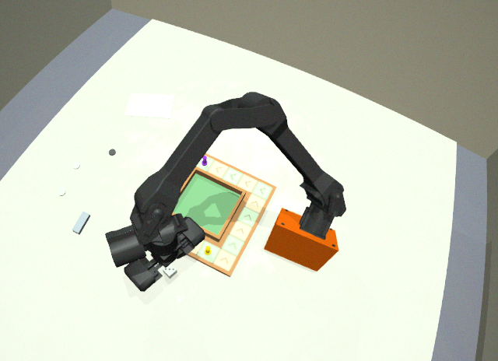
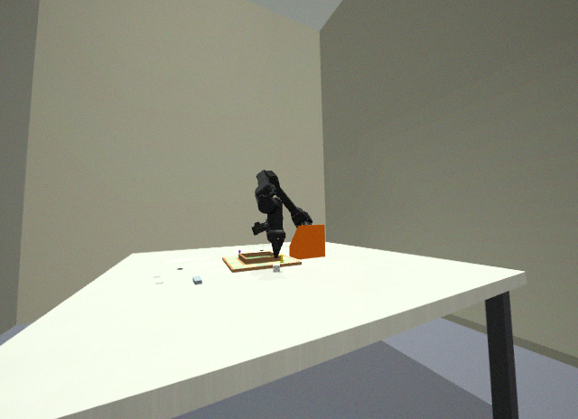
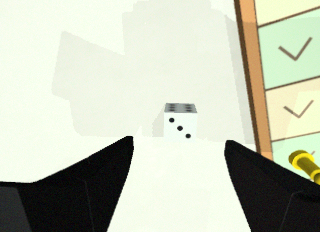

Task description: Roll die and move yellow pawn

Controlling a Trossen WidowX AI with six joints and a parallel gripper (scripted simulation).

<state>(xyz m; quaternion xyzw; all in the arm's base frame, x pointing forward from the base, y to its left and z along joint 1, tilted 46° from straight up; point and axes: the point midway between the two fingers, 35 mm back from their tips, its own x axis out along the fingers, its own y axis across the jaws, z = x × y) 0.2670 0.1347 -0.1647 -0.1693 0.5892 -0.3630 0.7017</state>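
Now: the white die 4 cm below my gripper tip. The rest, counted from my gripper tip: yellow pawn: 9 cm to the right, 6 cm behind, 3 cm below; then green tray: 20 cm to the right, 5 cm below; then grey block: 27 cm ahead, 5 cm below, 1 cm to the left.
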